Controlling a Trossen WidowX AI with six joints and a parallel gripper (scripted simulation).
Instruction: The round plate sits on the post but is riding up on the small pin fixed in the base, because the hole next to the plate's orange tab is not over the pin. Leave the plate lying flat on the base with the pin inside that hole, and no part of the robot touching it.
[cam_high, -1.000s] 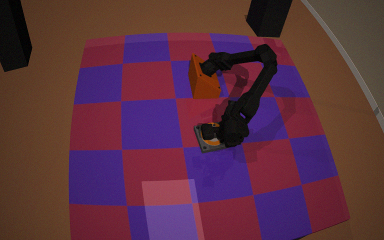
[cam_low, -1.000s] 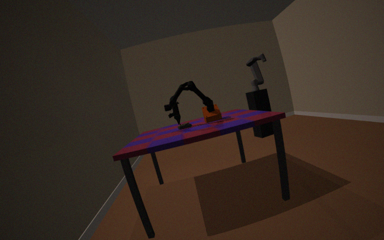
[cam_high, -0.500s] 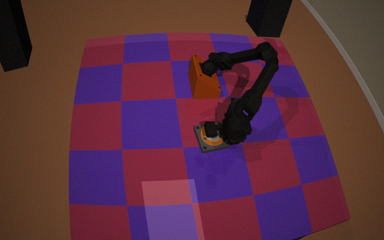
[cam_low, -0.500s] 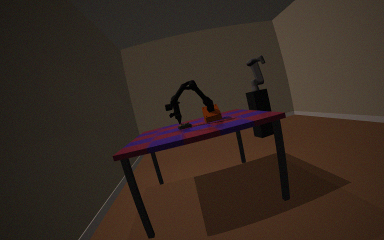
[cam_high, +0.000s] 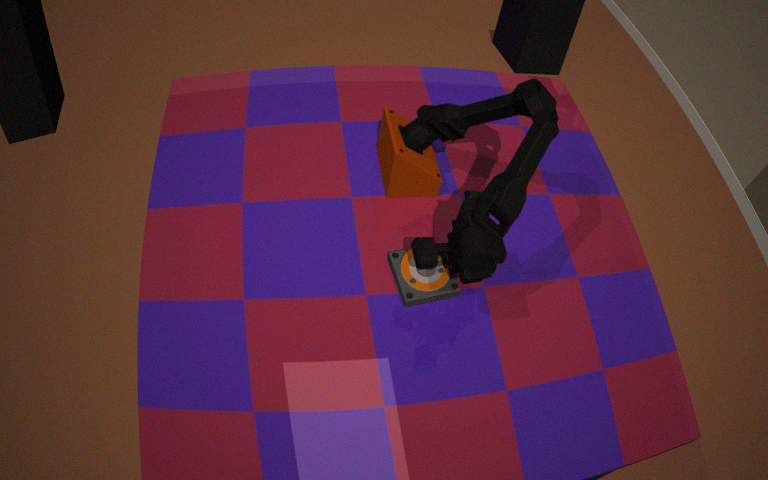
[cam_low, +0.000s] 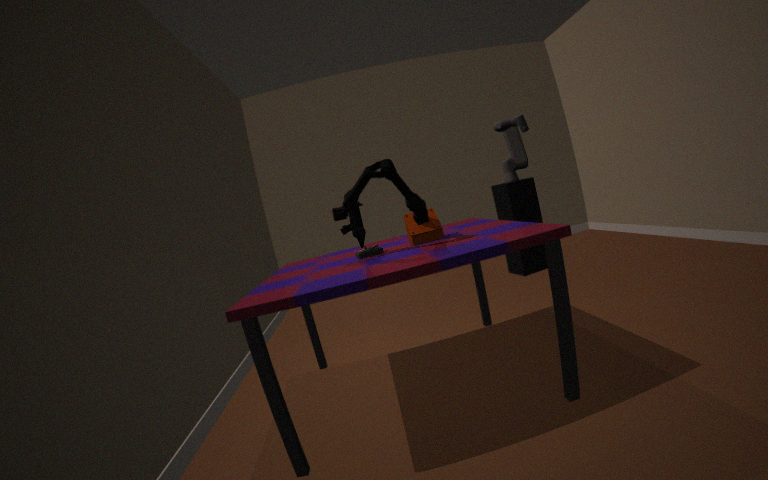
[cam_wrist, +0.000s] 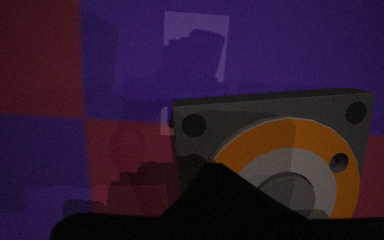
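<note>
The round plate lies 2 cm to the right of my gripper tip, 2 cm behind it and 1 cm below it.
</note>
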